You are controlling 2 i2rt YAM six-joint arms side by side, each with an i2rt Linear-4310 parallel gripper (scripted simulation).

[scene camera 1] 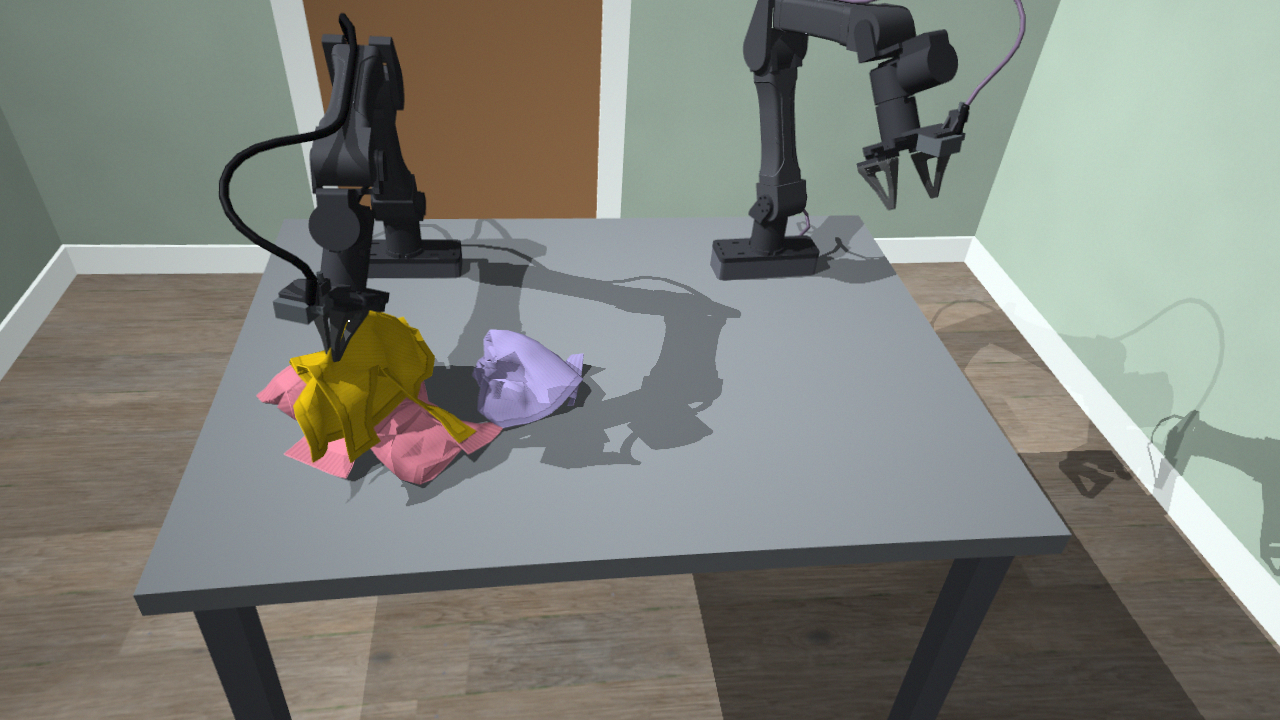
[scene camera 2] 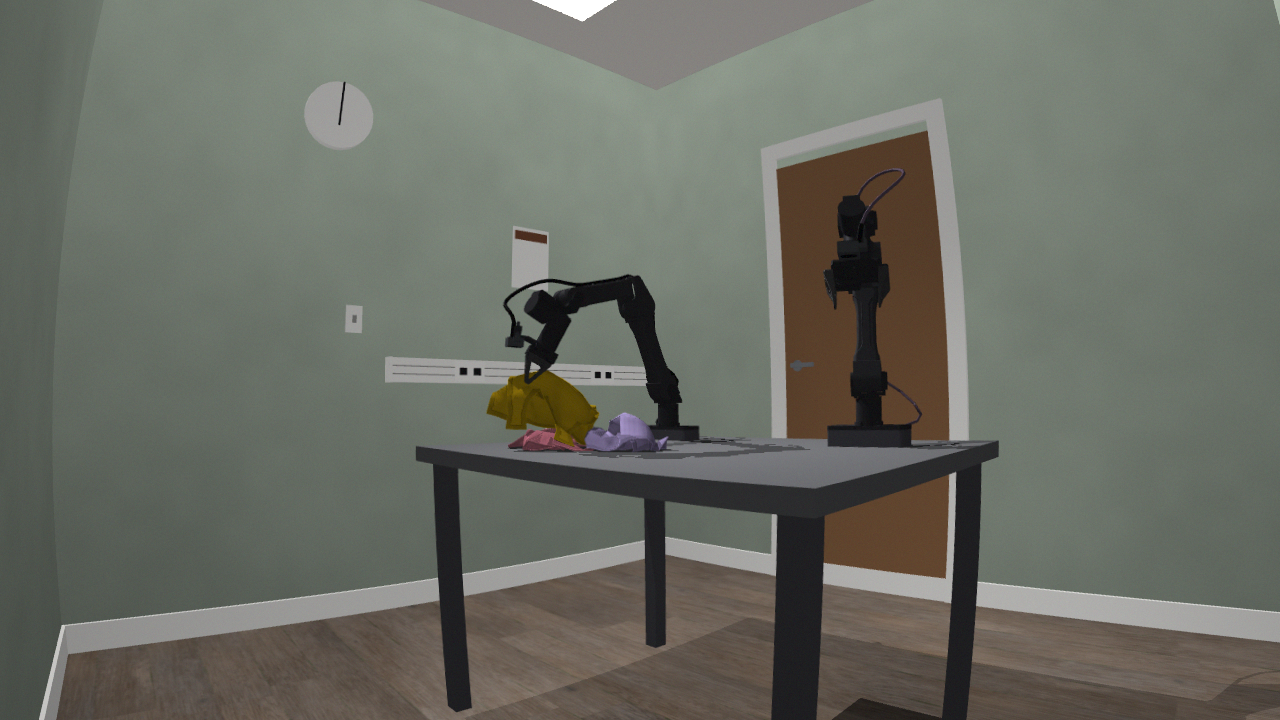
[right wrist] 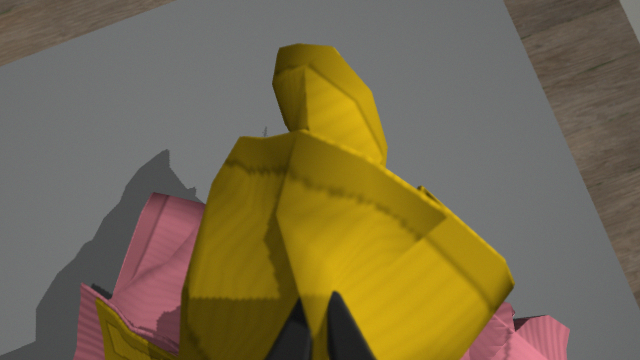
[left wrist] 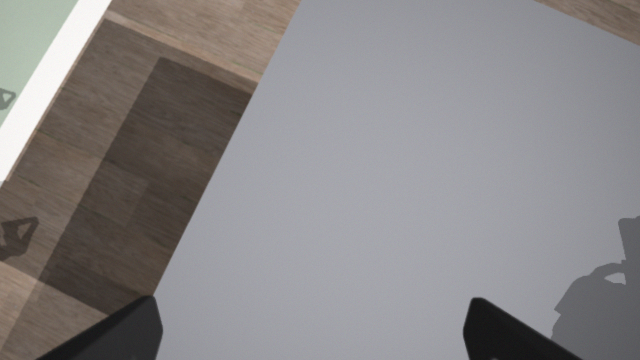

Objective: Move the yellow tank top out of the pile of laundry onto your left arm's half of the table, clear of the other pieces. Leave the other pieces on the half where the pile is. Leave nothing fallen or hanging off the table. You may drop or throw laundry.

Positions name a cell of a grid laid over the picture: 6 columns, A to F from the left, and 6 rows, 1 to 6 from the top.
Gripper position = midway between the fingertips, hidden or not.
In view: the left gripper (scene camera 1: E2), the right gripper (scene camera 1: B4), a pink garment (scene camera 1: B4), a lavender garment (scene camera 1: C4) and an arm base (scene camera 1: B3).
The pink garment also shows in scene camera 2 (scene camera 2: C4) and in the right wrist view (right wrist: B5). The lavender garment is seen too in scene camera 2 (scene camera 2: C4). The left gripper shows as well in scene camera 2 (scene camera 2: E3) and in the left wrist view (left wrist: C6).
